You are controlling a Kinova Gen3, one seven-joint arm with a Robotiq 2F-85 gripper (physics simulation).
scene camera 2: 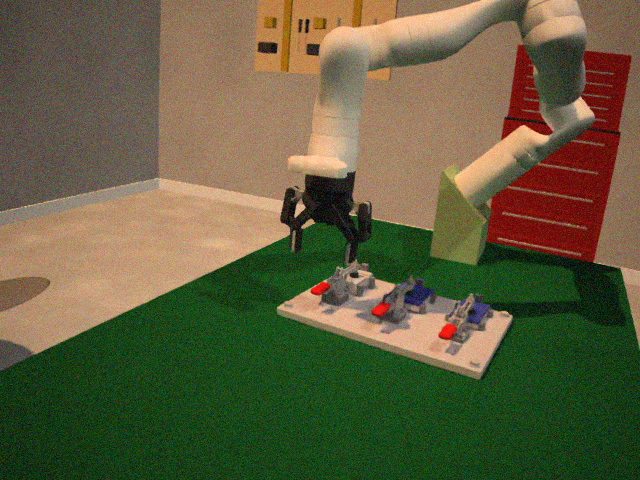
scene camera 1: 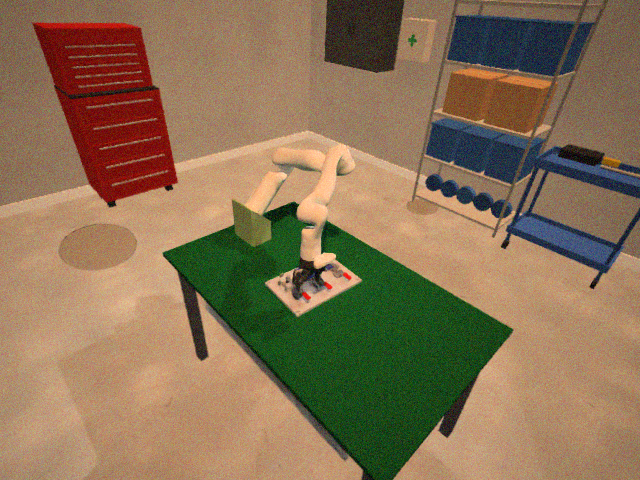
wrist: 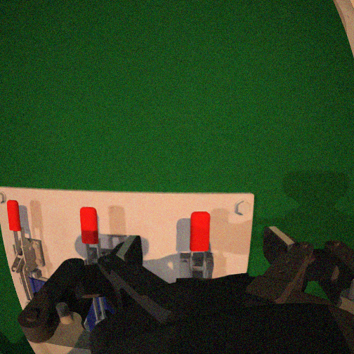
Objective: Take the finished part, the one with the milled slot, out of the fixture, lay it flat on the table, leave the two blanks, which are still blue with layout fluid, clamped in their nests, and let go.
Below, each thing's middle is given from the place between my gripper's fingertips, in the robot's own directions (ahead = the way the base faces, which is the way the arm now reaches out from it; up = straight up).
My hand is 110 mm to the right of the pale fixture plate (scene camera 2: 416,337), 110 mm above it and 100 mm past it.
